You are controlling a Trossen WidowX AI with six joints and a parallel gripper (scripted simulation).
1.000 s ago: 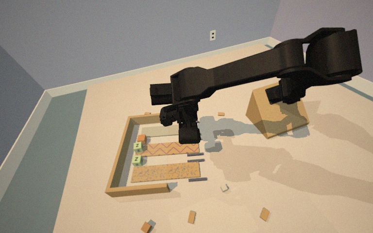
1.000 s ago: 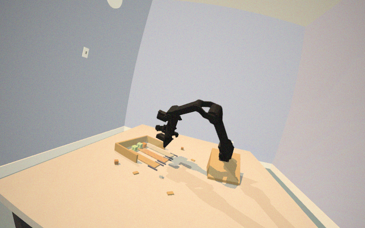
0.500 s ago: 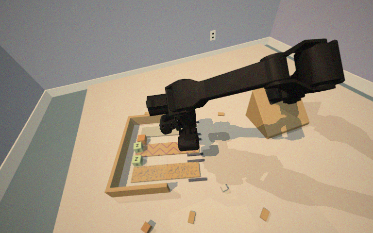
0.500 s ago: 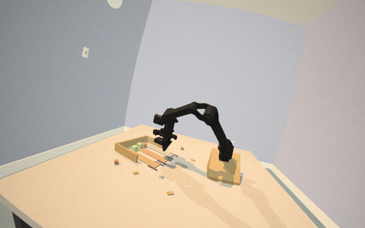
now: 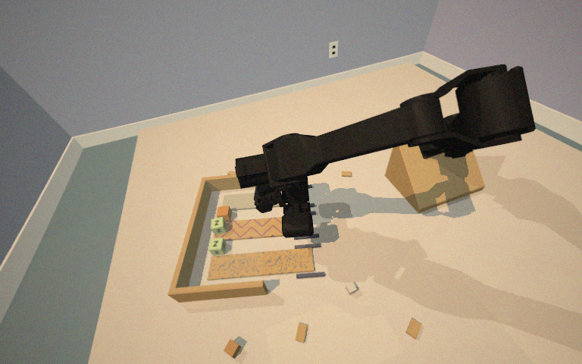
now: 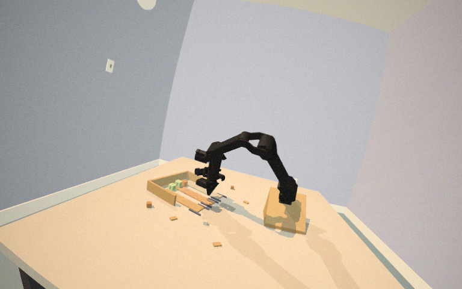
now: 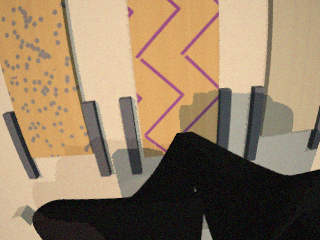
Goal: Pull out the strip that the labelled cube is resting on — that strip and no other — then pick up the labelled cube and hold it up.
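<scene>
The orange zigzag strip lies 90 mm ahead of my gripper tip, 40 mm below it and 30 mm to the right of it.
</scene>
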